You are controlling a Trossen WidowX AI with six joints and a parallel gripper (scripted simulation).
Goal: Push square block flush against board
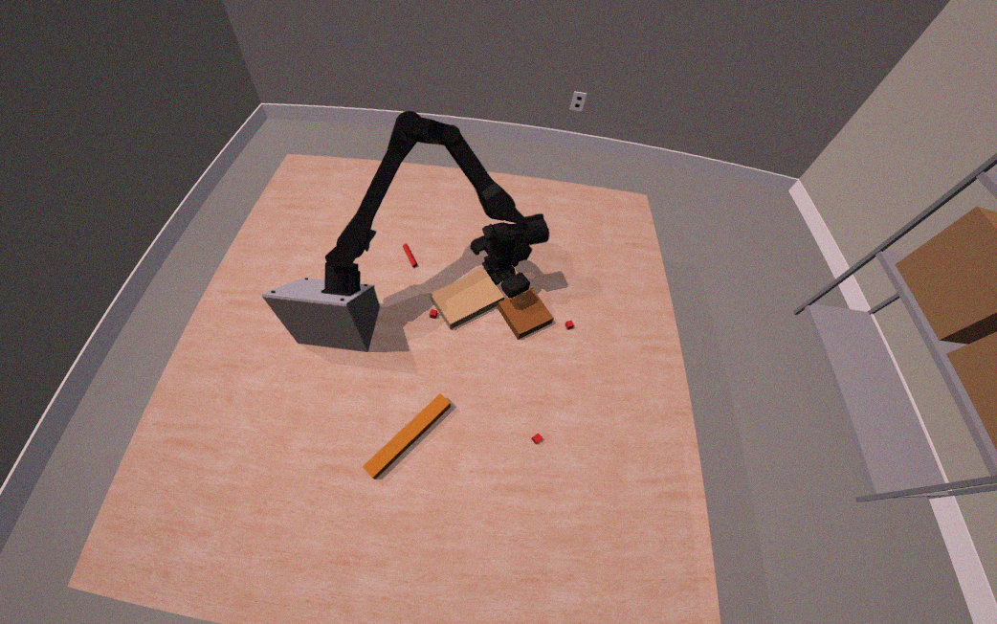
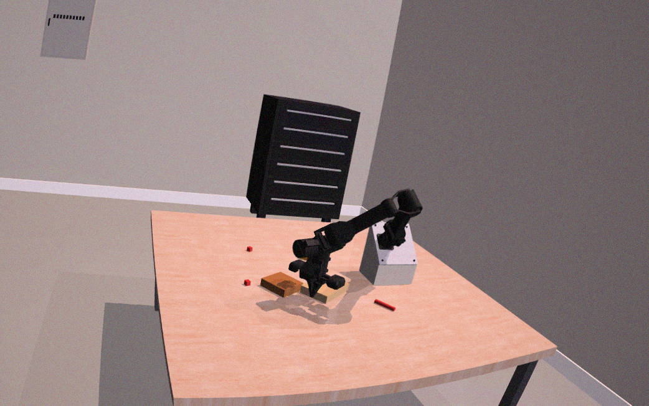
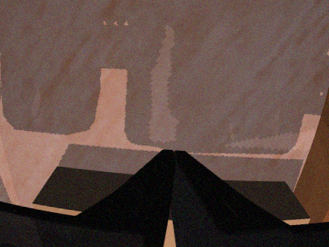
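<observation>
My gripper tip is 70 mm past the light tan board and 60 mm to the left of it. Also, from my gripper tip: long orange bar (150 mm behind, 420 mm to the right, 10 mm above); then red stick (250 mm behind, 60 mm to the left); then brown square block (80 mm ahead, 80 mm to the right).
</observation>
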